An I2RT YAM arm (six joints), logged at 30 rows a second.
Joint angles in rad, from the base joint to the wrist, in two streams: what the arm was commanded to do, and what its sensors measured. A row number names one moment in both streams.
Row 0, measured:
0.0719 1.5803 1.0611 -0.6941 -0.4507 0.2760
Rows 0 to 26, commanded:
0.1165 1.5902 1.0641 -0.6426 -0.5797 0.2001
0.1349 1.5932 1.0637 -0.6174 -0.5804 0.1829
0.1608 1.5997 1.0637 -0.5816 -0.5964 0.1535
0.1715 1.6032 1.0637 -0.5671 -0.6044 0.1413
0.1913 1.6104 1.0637 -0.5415 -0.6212 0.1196
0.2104 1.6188 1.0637 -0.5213 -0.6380 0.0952
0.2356 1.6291 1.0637 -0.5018 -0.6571 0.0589
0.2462 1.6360 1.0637 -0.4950 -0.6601 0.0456
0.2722 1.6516 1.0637 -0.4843 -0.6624 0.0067
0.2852 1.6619 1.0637 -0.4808 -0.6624 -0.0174
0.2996 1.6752 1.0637 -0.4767 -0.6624 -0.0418
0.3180 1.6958 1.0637 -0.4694 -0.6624 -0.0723
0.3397 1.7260 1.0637 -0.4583 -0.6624 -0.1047
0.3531 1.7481 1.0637 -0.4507 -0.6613 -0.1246
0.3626 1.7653 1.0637 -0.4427 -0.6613 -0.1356
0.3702 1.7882 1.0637 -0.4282 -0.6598 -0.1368
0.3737 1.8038 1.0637 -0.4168 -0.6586 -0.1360
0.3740 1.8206 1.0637 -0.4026 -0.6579 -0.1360
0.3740 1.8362 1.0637 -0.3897 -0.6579 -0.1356
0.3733 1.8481 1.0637 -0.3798 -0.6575 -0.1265
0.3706 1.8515 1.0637 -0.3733 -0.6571 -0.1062
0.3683 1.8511 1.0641 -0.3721 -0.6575 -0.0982
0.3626 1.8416 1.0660 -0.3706 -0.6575 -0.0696
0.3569 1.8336 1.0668 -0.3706 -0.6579 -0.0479
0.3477 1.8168 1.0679 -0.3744 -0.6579 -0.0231
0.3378 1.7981 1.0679 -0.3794 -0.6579 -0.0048
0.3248 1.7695 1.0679 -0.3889 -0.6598 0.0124
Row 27, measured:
0.3614 1.8439 1.0592 -0.3798 -0.6445 -0.0608
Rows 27 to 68, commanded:
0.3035 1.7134 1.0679 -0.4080 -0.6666 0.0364
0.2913 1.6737 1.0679 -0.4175 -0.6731 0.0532
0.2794 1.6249 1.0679 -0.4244 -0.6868 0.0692
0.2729 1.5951 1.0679 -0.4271 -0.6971 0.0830
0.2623 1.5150 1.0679 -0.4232 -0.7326 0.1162
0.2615 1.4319 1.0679 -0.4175 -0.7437 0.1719
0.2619 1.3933 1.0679 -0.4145 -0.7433 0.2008
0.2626 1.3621 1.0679 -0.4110 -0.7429 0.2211
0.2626 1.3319 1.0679 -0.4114 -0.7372 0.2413
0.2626 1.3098 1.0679 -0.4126 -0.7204 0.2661
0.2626 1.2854 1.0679 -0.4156 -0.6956 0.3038
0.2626 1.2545 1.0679 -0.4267 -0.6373 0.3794
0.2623 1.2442 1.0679 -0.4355 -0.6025 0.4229
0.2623 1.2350 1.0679 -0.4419 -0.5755 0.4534
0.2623 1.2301 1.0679 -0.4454 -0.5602 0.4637
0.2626 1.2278 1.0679 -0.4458 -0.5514 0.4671
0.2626 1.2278 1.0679 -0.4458 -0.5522 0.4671
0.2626 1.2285 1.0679 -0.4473 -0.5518 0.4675
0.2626 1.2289 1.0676 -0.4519 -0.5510 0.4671
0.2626 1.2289 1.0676 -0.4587 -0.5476 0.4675
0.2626 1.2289 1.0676 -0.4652 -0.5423 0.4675
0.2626 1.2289 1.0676 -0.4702 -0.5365 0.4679
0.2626 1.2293 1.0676 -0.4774 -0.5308 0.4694
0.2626 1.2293 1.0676 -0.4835 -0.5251 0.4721
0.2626 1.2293 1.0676 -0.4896 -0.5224 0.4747
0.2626 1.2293 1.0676 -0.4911 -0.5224 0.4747
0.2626 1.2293 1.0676 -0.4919 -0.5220 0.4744
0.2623 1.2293 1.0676 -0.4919 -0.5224 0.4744
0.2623 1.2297 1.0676 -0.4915 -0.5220 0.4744
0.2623 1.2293 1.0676 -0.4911 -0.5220 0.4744
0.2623 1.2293 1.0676 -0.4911 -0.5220 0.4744
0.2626 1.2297 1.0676 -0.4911 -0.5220 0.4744
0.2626 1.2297 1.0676 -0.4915 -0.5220 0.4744
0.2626 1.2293 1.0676 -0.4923 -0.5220 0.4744
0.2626 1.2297 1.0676 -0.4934 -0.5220 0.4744
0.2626 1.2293 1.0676 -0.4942 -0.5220 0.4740
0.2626 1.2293 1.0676 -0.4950 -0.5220 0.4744
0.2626 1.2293 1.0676 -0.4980 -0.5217 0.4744
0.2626 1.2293 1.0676 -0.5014 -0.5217 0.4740
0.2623 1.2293 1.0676 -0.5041 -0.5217 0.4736
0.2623 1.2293 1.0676 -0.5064 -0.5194 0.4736
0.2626 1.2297 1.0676 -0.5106 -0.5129 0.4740
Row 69, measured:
0.2623 1.2392 1.0592 -0.5064 -0.5201 0.4641
